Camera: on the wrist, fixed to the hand. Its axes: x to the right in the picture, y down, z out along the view.
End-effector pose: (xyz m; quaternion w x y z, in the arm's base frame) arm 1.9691 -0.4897 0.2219 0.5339 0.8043 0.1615 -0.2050
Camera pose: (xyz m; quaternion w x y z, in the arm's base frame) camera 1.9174 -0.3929 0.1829 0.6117 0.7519 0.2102 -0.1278
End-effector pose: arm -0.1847 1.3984 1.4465 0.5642 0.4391 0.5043 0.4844
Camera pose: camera -0.2431 1.3646 1.3516 0.5717 0.3450 0.4776 0.5710
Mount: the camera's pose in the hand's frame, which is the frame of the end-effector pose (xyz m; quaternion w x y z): -0.0211 -0.0922 -0.0679 0.9914 -0.1130 0.0648 0.0095
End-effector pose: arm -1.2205 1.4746 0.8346 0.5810 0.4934 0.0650 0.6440
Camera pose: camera -1.2091 1.5199 0.7279 0.6215 0.3824 0.0246 0.6833
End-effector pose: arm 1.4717 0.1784 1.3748 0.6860 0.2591 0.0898 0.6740
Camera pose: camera 1.5190 0.1778 1.2684 0.6972 0.1365 0.0549 0.7017
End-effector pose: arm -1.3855 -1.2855 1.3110 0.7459 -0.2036 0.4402 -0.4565
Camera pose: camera -1.4931 -1.3068 1.3500 0.6923 -0.2524 0.5383 -0.4090
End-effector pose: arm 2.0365 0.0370 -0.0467 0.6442 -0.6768 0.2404 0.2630
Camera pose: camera 2.0851 -0.0261 0.0382 0.5441 -0.7586 0.2568 0.2502
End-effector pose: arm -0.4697 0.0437 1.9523 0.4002 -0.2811 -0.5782 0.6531
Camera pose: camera -0.3841 0.0628 2.0289 0.3963 -0.3717 -0.6184 0.5677
